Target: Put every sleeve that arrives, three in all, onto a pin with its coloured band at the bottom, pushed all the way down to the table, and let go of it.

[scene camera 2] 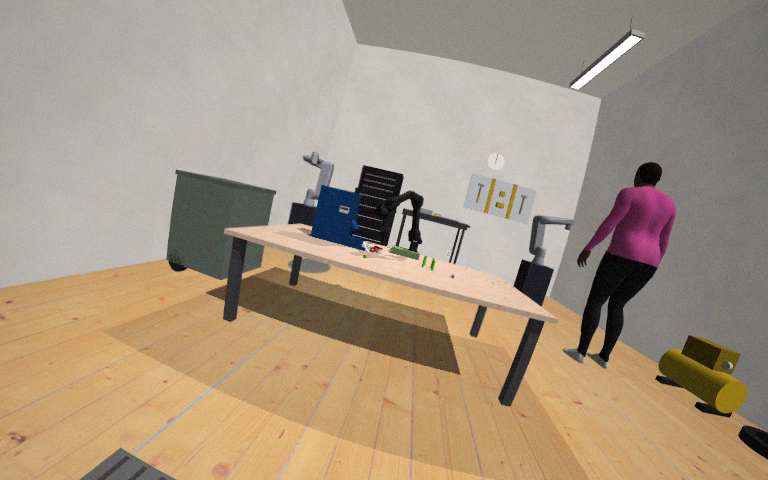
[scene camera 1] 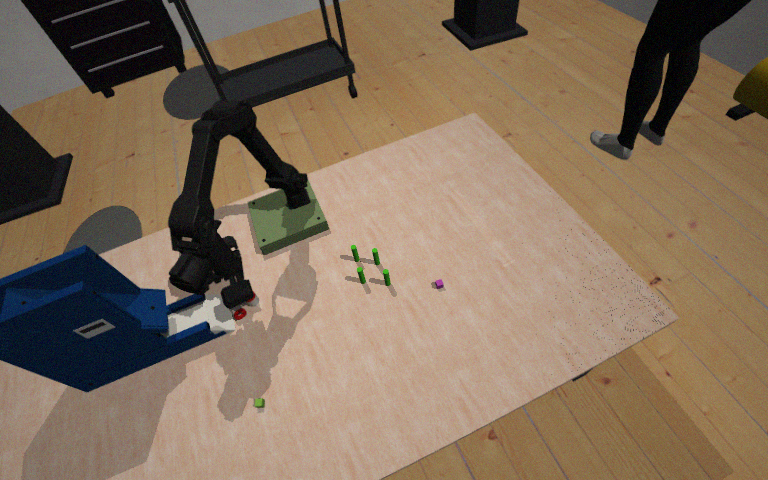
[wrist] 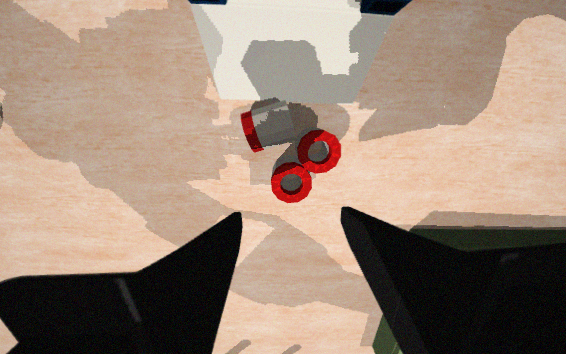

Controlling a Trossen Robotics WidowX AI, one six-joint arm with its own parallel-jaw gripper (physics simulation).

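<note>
Three pale sleeves with red bands are grouped by the chute's mouth. In the wrist view, one sleeve (wrist: 275, 126) lies on its side, band to the left. Two stand band up, close together: one sleeve (wrist: 335, 151) to the right, another sleeve (wrist: 291, 198) (scene camera 1: 235, 315) nearer the fingers. Scene camera 1 partly hides the group behind the gripper. My gripper (wrist: 291, 216) (scene camera 1: 237, 298) is partly open and empty, above and beside the sleeves. Several green pins, including a front right pin (scene camera 1: 386, 277) and a back left pin (scene camera 1: 355, 253), stand upright on the table with no sleeve on them.
A blue chute housing (scene camera 1: 45, 339) (scene camera 2: 335, 217) with a white ramp (scene camera 1: 195, 319) (wrist: 280, 22) is at the left. The green arm base (scene camera 1: 283, 226) is behind. A purple cube (scene camera 1: 438, 284) lies right of the pins; a lime cube (scene camera 1: 259, 403) lies near the front.
</note>
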